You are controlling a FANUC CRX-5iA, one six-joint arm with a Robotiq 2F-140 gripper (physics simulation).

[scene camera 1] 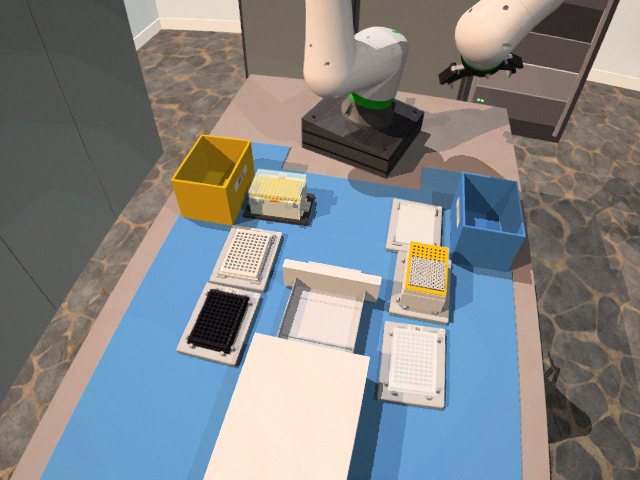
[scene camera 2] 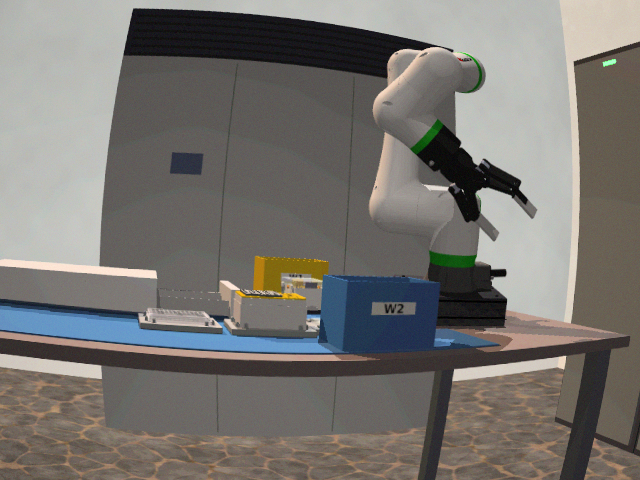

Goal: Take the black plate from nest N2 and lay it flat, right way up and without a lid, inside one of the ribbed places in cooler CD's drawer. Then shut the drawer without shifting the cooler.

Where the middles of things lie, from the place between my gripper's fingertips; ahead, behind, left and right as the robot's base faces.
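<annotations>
The drawer (scene camera 1: 324, 308) is 69 cm ahead of my hand, and it is also 25 cm to the right of it and 20 cm below it. I see the black plate (scene camera 1: 218, 322) well ahead of my hand, well to the right of it and a good way below it. As for the yellow-topped tip box (scene camera 1: 424, 283), it is 7 cm to the right of my hand, 19 cm below it and 52 cm ahead of it.
</annotations>
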